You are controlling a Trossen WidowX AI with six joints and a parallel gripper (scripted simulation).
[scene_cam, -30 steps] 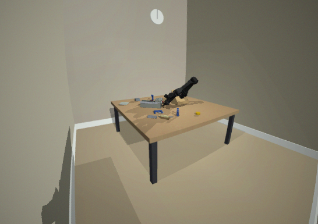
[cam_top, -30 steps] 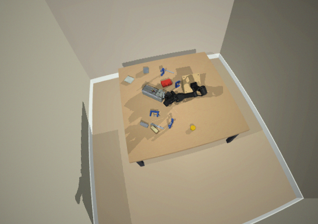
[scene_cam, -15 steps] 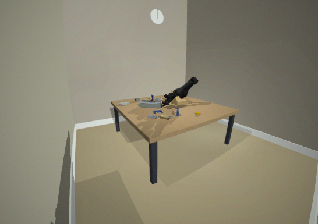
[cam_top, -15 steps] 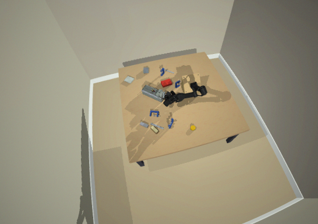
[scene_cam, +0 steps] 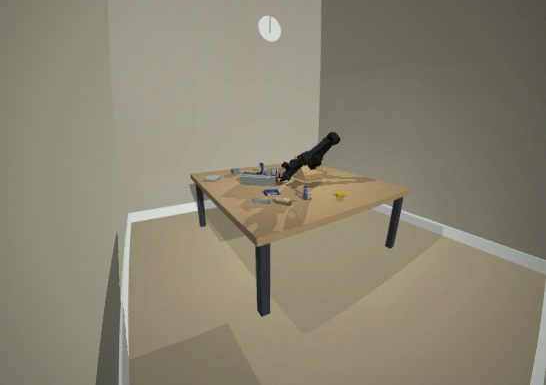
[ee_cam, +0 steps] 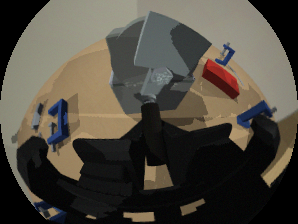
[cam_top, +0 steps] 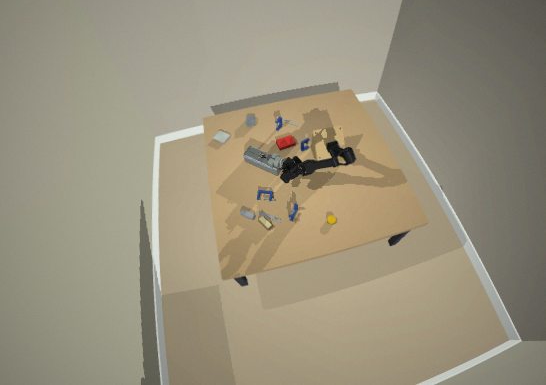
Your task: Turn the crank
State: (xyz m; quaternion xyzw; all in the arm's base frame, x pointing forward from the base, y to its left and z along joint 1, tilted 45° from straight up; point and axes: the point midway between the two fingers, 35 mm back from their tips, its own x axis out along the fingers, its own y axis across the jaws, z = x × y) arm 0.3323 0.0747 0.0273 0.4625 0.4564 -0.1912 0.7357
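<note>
Now: gripper tip 30 mm below the dark crank handle, 10 mm to the right of it and 10 mm past it. The rest, counted from my gripper tip: red pointer 100 mm to the right, 100 mm ahead, 50 mm above; tan block 320 mm to the left, 190 mm ahead, 10 mm below; yellow disc 400 mm to the left, 190 mm behind, 20 mm below.
</note>
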